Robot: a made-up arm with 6 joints. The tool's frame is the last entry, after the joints.
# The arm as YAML. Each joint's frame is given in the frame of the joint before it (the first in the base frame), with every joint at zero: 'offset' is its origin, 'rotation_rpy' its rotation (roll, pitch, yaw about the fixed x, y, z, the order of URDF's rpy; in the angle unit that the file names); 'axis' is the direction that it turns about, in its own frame. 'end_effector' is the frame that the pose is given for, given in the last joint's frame.
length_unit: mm
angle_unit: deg
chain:
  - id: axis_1
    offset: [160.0, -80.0, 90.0]
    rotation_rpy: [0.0, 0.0, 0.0]
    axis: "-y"
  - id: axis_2
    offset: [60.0, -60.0, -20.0]
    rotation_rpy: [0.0, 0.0, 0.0]
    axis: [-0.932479, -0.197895, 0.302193]
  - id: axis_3
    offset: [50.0, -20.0, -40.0]
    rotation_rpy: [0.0, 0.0, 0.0]
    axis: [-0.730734, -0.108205, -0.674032]
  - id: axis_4
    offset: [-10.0, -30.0, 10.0]
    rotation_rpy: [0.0, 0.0, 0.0]
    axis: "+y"
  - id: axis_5
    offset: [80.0, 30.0, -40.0]
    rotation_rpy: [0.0, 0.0, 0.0]
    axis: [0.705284, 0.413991, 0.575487]
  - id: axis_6
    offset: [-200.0, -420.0, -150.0]
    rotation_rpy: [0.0, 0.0, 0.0]
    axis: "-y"
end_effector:
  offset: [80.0, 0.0, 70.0]
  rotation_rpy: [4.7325, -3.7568, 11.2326]
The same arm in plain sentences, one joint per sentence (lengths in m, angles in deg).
The arm has six revolute joints in a row. What follows holds with every joint at zero, and every direction is one of the base frame's. The first joint sits 0.16 m along +x and 0.08 m along -y and 0.09 m along +z from the base frame's origin and turns about -y. The second joint sits 0.06 m along +x and 0.06 m along -y and 0.02 m along -z from the first joint and turns about the direction (-0.932479, -0.197895, 0.302193). The third joint sits 0.05 m along +x and 0.02 m along -y and 0.04 m along -z from the second joint and turns about the direction (-0.730734, -0.108205, -0.674032). The fourth joint sits 0.01 m along -x and 0.03 m along -y and 0.01 m along +z from the third joint and turns about +y. The fifth joint sits 0.08 m along +x and 0.03 m along +y and 0.04 m along -z from the fourth joint and turns about the direction (0.705284, 0.413991, 0.575487). The sixth joint sits 0.2 m along -x and 0.42 m along -y and 0.15 m along -z from the fifth joint and turns about -y. The tool frame, which is the frame that the pose is given for, sits 0.08 m along +x and 0.07 m along +z from the sixth joint; its axes are the base frame's turned by roll 4.73, pitch -3.76 and yaw 11.23 deg (as in URDF: about the fixed x, then y, then z).
